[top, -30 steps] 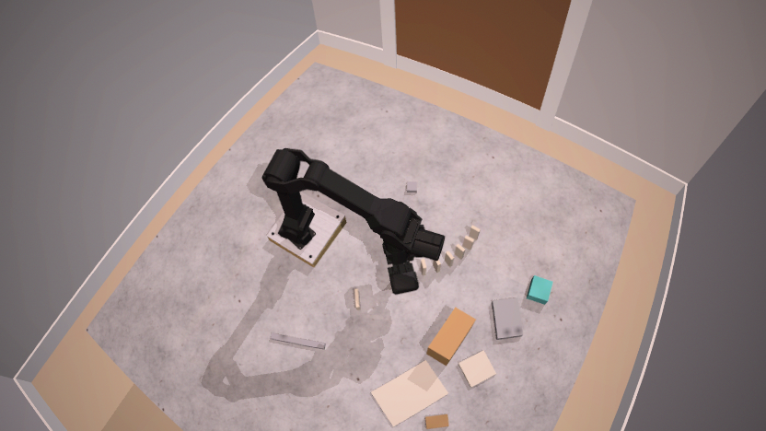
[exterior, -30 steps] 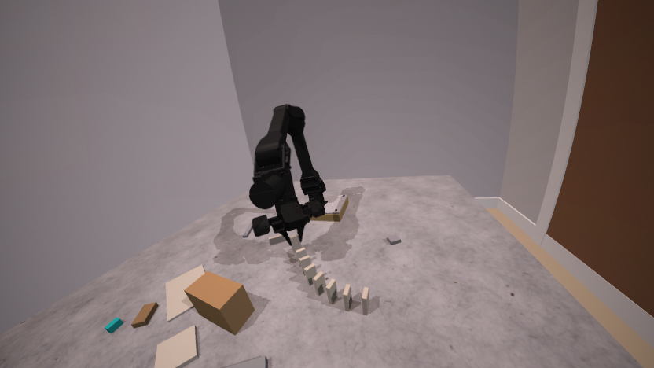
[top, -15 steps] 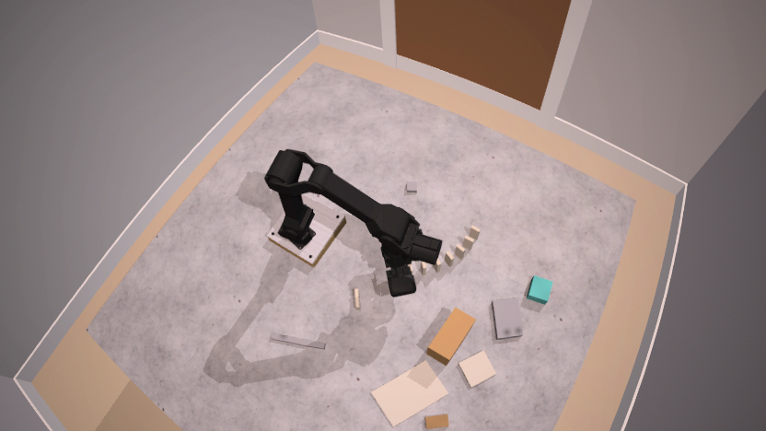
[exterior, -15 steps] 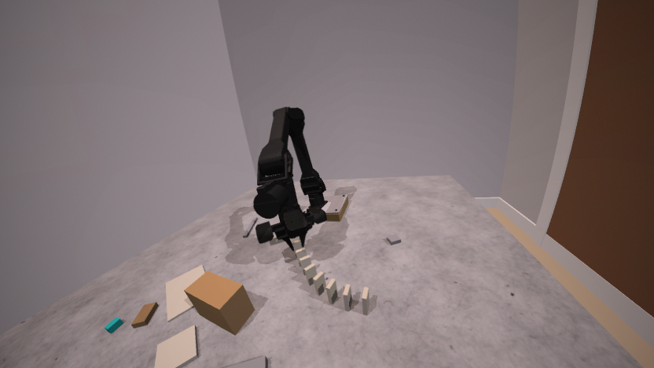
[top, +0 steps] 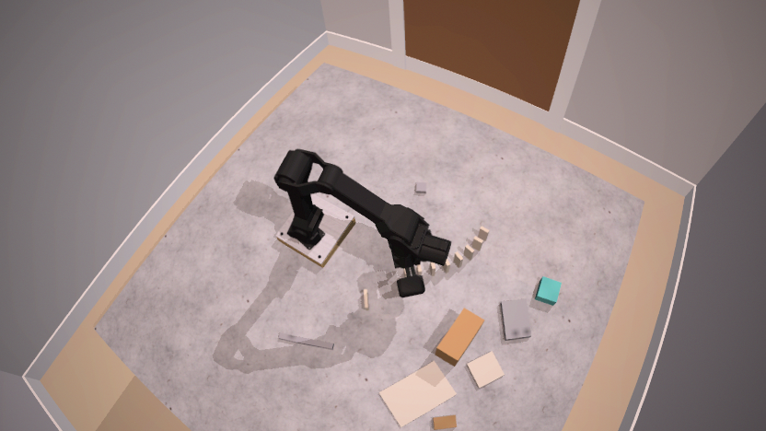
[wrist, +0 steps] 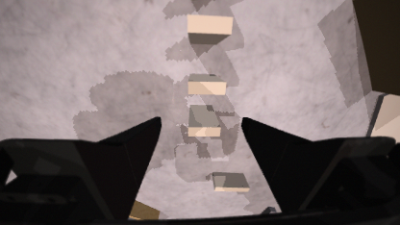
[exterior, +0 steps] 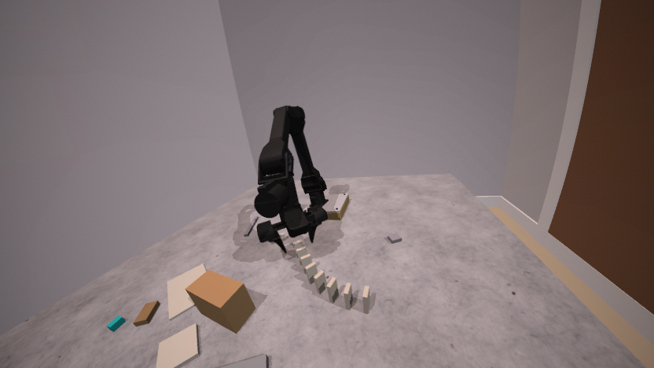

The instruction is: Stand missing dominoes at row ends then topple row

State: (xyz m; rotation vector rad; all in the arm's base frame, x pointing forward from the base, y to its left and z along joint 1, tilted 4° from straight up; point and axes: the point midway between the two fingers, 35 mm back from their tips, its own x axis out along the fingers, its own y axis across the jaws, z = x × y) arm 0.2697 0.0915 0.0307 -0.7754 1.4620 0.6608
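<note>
Now: gripper tip 23 cm short of the cream flat panel, 22 cm to the left of it and 3 cm above it. The rest, counted from my gripper tip: orange box: 22 cm ahead, 5 cm to the right, 1 cm above; grey strip: 31 cm to the right, 7 cm behind, 3 cm below; small grey block: 24 cm to the left, 15 cm behind, 2 cm below.
</note>
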